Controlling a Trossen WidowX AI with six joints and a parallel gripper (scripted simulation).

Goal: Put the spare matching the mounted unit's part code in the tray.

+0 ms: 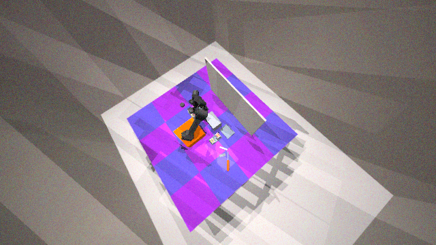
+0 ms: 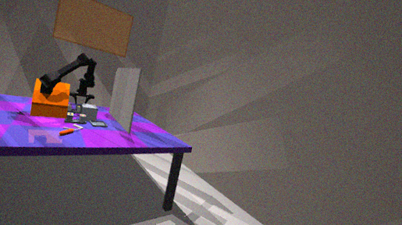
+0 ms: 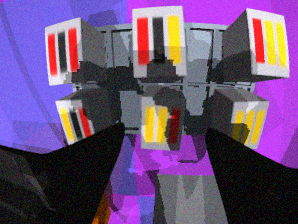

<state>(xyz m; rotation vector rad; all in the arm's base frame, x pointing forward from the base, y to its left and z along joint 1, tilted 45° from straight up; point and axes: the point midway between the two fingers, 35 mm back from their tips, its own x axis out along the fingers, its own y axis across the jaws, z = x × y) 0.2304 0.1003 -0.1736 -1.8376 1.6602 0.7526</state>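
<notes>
My gripper tip is now 20 mm above the dark spare. The rest, counted from my gripper tip: upright mirror panel: 280 mm ahead, 180 mm to the right, 160 mm above; then unit: 180 mm to the right, 60 mm ahead, 10 mm below; then dark disc: 190 mm to the left, 120 mm behind, 50 mm below.
</notes>
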